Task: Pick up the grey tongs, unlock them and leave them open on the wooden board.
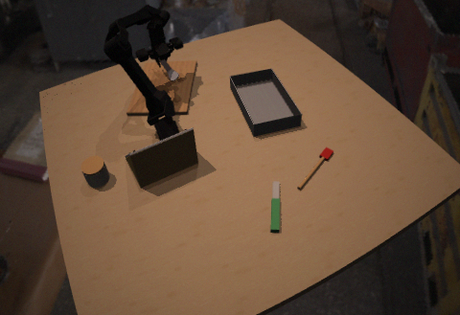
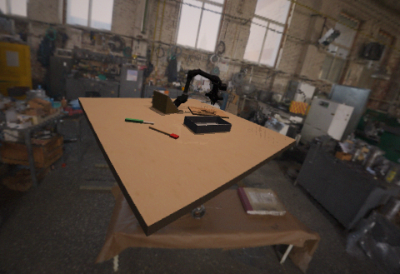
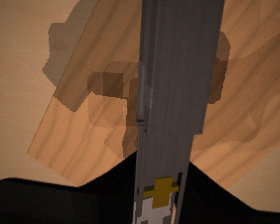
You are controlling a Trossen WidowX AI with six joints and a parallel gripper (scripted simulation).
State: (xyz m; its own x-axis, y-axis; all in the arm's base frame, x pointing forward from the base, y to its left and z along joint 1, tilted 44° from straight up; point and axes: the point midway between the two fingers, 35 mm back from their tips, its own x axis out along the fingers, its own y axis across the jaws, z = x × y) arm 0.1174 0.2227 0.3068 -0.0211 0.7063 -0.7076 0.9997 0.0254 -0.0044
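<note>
Now: the wooden board 20 mm behind my gripper tip, 30 mm to the right of it and 80 mm below it. Also, from my gripper tip: red-headed spatula: 270 mm ahead, 690 mm to the right, 80 mm below; then roasting tin: 270 mm ahead, 340 mm to the right, 60 mm below.
</note>
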